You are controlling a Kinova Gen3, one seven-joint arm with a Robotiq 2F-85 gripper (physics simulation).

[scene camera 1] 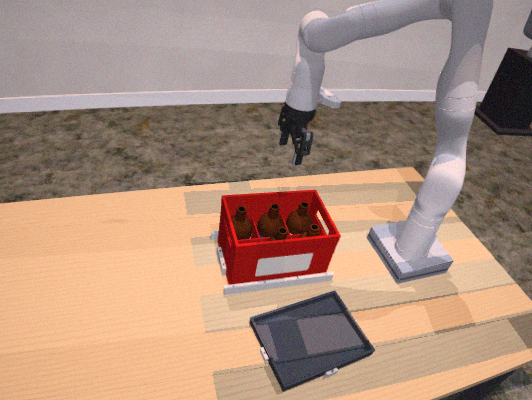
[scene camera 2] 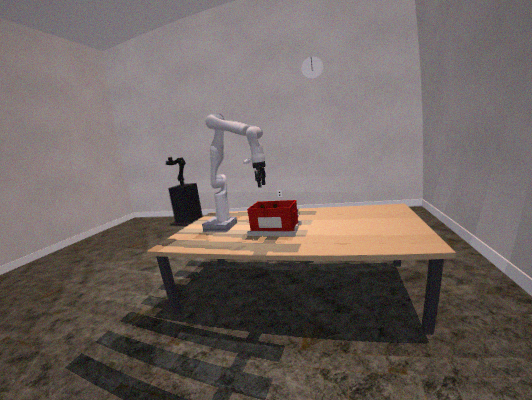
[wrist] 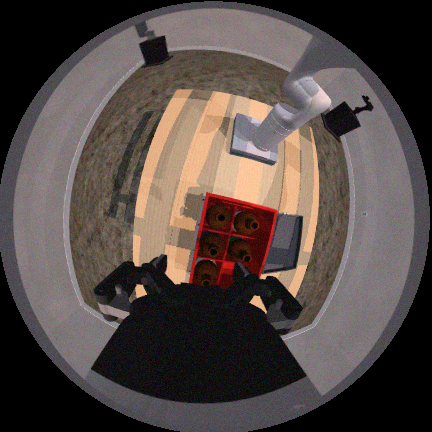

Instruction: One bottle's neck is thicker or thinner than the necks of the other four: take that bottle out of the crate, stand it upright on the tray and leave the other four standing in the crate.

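Frame: origin at the arm's base, x ahead, y left, z up, level; centimetres.
Where they show: gripper, fingertip midpoint: (scene camera 1: 289, 154) (scene camera 2: 262, 186) (wrist: 199, 265); arm's base, link origin: (scene camera 1: 409, 249) (scene camera 2: 223, 219) (wrist: 261, 140).
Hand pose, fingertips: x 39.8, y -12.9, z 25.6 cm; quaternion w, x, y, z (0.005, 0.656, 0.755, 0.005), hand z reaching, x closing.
Note:
Each offset is from my fingertips to the centre of the thing. "spot": to the spot under its first point. Level surfaces: height alone.
The red crate @(dx +2.0, dy +8.2, dz -22.3 cm) (scene camera 1: 240, 260) (scene camera 2: 287, 220) (wrist: 263, 235) stands on the table with several brown bottles upright in its compartments. In scene camera 1, three necks show at the back: the left bottle @(dx +11.4, dy +4.0, dz -22.5 cm) (scene camera 1: 243, 227), the middle bottle @(dx +2.1, dy +3.5, dz -22.5 cm) (scene camera 1: 270, 225) and the right bottle @(dx -6.5, dy +3.0, dz -22.5 cm) (scene camera 1: 300, 222). Two lower necks show at the front. One compartment, partly behind a fingertip in the wrist view, holds no visible bottle. I cannot tell which neck differs in thickness. The dark tray @(spot: dx +4.0, dy +34.6, dz -30.6 cm) (scene camera 1: 285, 340) (wrist: 287, 240) lies empty beside the crate. My gripper (scene camera 1: 291, 152) (scene camera 2: 261, 184) (wrist: 199, 265) is open and empty, well above the crate.
White strips @(spot: dx +1.6, dy +18.6, dz -29.5 cm) (scene camera 1: 280, 284) lie along the crate's base. The arm's base (scene camera 1: 410, 257) (scene camera 2: 220, 224) (wrist: 252, 145) stands on the table @(dz -31.1 cm) (scene camera 1: 100, 300) (scene camera 2: 370, 230), to the crate's right in scene camera 1. A black pedestal (scene camera 2: 185, 202) stands on the floor beyond the table.

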